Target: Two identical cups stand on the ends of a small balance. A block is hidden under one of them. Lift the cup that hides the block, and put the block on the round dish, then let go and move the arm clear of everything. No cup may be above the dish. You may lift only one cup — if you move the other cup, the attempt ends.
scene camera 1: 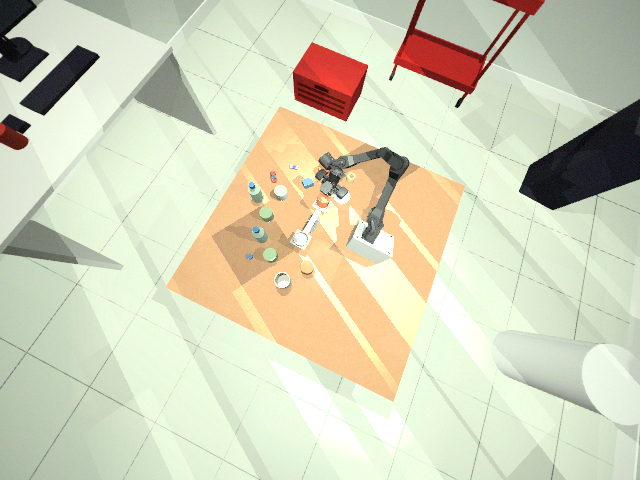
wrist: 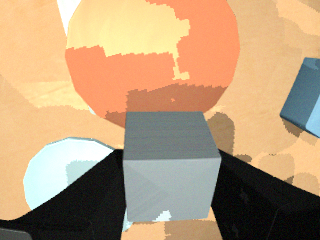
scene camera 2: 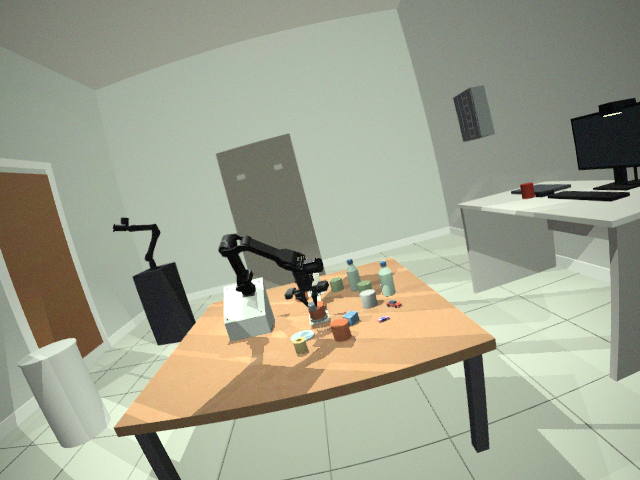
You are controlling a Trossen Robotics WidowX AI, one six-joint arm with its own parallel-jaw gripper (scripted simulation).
Labels:
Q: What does my gripper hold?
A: A grey block.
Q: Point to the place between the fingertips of my gripper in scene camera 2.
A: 313, 307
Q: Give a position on an orange cup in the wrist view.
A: At 118, 63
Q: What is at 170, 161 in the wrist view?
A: A grey block.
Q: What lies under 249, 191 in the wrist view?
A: My gripper.

